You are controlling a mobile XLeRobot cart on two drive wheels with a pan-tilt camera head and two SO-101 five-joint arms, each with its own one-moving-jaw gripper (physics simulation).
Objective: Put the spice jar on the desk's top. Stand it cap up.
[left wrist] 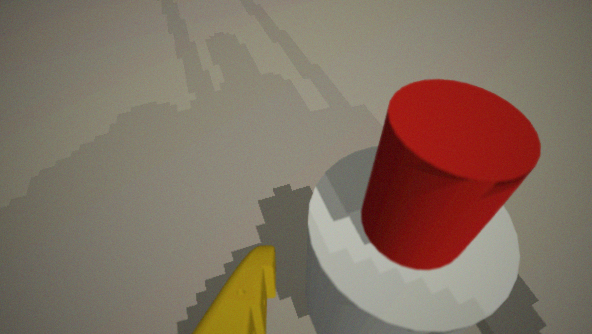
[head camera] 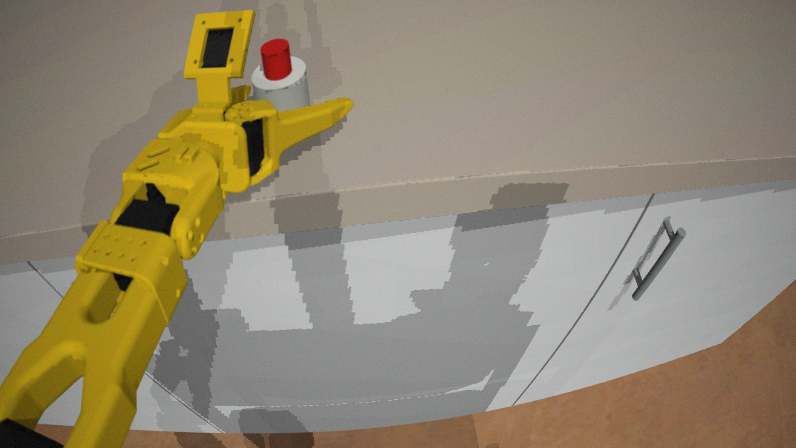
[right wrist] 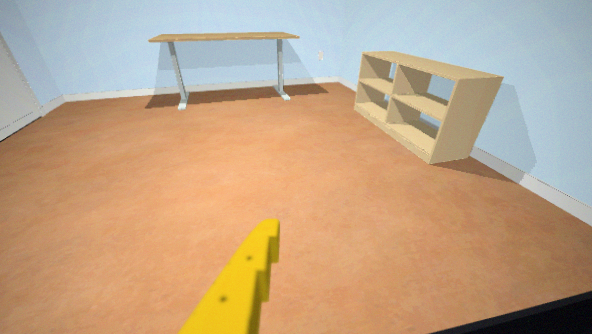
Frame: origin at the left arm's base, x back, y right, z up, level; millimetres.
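Seen in the pictures: left hand, tool point: (left wrist: 274,264) (head camera: 248,90); right hand, tool point: (right wrist: 279,235).
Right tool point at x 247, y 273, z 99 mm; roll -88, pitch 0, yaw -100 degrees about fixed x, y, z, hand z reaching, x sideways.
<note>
A point is followed by its place in that frame.
The spice jar (head camera: 281,91) {x -323, y 96, z 172 mm} (left wrist: 425,295) {x -329, y 87, z 175 mm}, a pale grey cylinder with a narrower red cap, stands cap up on a beige counter. My left gripper (head camera: 298,99) is open at the jar. One jaw lies to the jar's left and the other across its near side in the head view; neither plainly presses on it. In the left wrist view one jaw shows, with a gap between it and the jar. The jar's lower part is hidden. The desk (right wrist: 225,37) {x 3042, y 477, z -55 mm}, with a wooden top and grey metal legs, stands far off by the wall. My right gripper (right wrist: 270,235) is fully open over the floor.
The beige counter (head camera: 501,100) {x -345, y 252, z 135 mm} (left wrist: 100,60) {x -510, y -14, z 135 mm} has a front edge above white cabinet doors (head camera: 601,333) {x -312, y 480, z -279 mm} with a bar handle (head camera: 659,264) {x -281, y 449, z -23 mm}. A low wooden shelf unit (right wrist: 465,117) {x 1480, y -1136, z -425 mm} stands right of the desk. An orange-brown floor (right wrist: 350,225) {x 1005, y -169, z -775 mm} lies between them and the right gripper.
</note>
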